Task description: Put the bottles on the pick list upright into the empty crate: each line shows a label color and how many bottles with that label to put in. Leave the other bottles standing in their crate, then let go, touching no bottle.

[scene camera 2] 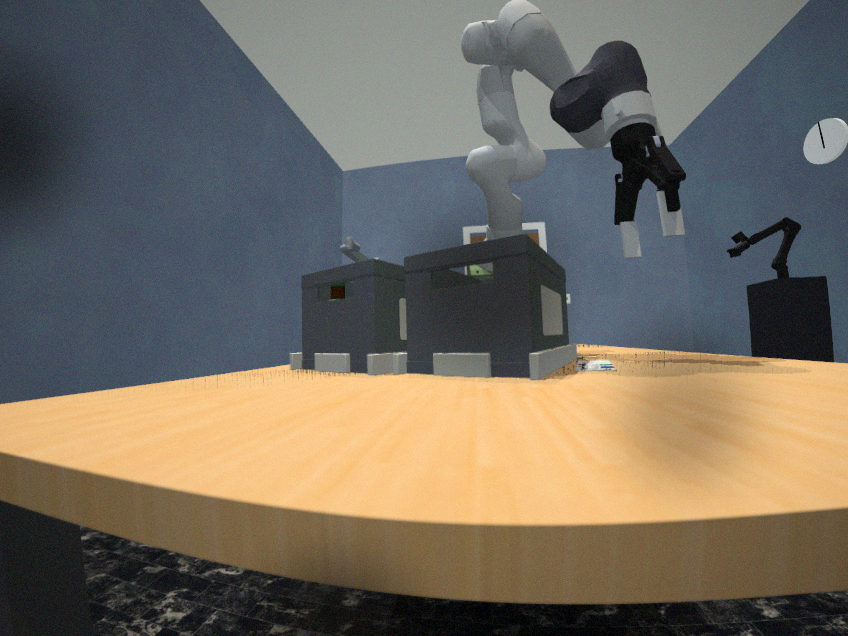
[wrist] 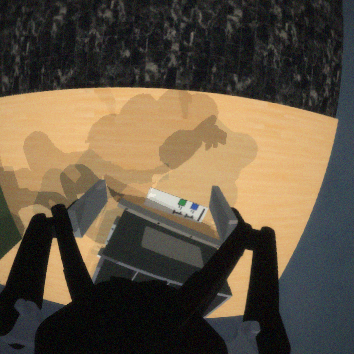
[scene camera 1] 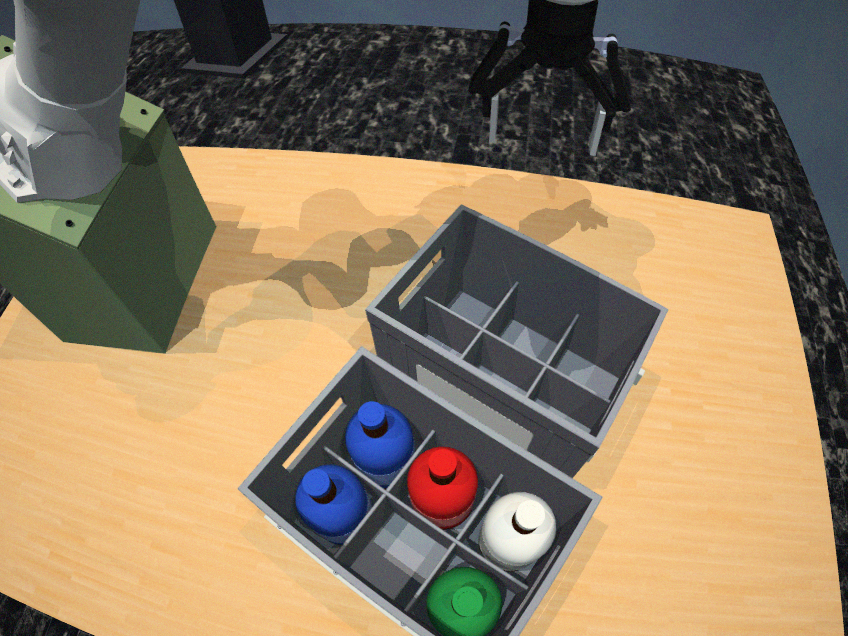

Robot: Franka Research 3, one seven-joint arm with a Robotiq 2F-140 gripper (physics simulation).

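The pick list (wrist: 177, 204) (scene camera 2: 597, 365) lies flat beside the empty crate (scene camera 1: 534, 273) (scene camera 2: 472, 321) (wrist: 125, 240). In the wrist view it shows a green and a blue square; the marks under them are too small to read surely. The other crate (scene camera 1: 445, 424) (scene camera 2: 339, 328) holds two blue bottles (scene camera 1: 378, 441) (scene camera 1: 331, 503), a red bottle (scene camera 1: 442, 487), a white bottle (scene camera 1: 518, 530) and a green bottle (scene camera 1: 464, 602), all upright; its front middle compartment is empty. My gripper (scene camera 1: 543, 146) (scene camera 2: 652, 244) (wrist: 157, 193) is open and empty, high above the table beyond the empty crate.
The two crates stand close side by side on the wooden table (scene camera 1: 719, 383) (scene camera 2: 445, 444). The green robot base (scene camera 1: 157, 273) stands at the left in scene camera 1. Dividers (scene camera 1: 527, 350) split the empty crate into compartments. A dark pedestal (scene camera 1: 222, 30) (scene camera 2: 789, 318) stands beyond the table.
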